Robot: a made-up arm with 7 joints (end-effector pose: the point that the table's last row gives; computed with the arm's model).
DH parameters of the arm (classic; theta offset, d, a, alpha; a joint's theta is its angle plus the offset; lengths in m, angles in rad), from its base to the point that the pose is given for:
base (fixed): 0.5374 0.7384 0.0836 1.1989
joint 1: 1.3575 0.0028 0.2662 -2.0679
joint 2: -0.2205 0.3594 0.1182 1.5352
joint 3: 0 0.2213 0.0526 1.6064
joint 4: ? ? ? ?
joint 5: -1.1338 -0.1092 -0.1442 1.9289
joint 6: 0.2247 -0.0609 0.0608 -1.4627
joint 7: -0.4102 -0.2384 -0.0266 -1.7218
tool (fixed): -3.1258 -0.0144 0 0
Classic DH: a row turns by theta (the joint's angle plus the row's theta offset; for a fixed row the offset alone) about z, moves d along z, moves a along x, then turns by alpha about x.
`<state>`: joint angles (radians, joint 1 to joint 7).
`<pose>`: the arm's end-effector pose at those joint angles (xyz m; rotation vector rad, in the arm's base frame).
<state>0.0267 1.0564 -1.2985 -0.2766 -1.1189 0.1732 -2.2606</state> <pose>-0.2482 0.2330 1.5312 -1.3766 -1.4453 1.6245</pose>
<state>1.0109 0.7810 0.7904 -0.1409 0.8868 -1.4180 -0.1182</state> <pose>-0.2381 -0.2280 1.0227 -0.4424 -0.2033 1.5554</pose>
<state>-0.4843 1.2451 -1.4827 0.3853 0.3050 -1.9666 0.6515</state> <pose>-0.2446 0.0958 1.2080 0.9233 1.3516 -0.1683</pose>
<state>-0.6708 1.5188 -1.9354 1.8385 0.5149 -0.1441 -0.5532</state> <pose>-0.2580 0.3933 1.1751 -0.5084 -0.6234 -1.5142</pose>
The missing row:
joint 4: 0.5705 -0.0051 0.0135 1.5692
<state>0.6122 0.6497 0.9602 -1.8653 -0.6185 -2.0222 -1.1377</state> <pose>-0.5672 0.2207 1.2030 -1.5953 -0.1905 1.5423</pose>
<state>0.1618 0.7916 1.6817 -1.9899 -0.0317 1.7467 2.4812</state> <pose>-0.3274 0.0666 1.1301 1.3576 -1.4809 -0.0438</pose>
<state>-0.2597 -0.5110 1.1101 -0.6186 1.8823 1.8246 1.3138</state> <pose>-0.2875 0.0374 1.1943 -0.6705 1.1630 -2.2312</pose>
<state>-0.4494 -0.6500 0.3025 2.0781 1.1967 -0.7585 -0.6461</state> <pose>0.0491 0.2972 1.3010 -2.6143 0.9710 -1.0449</pose>
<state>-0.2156 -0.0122 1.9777 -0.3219 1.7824 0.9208 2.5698</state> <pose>-0.3353 -0.0370 1.3299 0.4705 1.6308 -1.7104</pose>
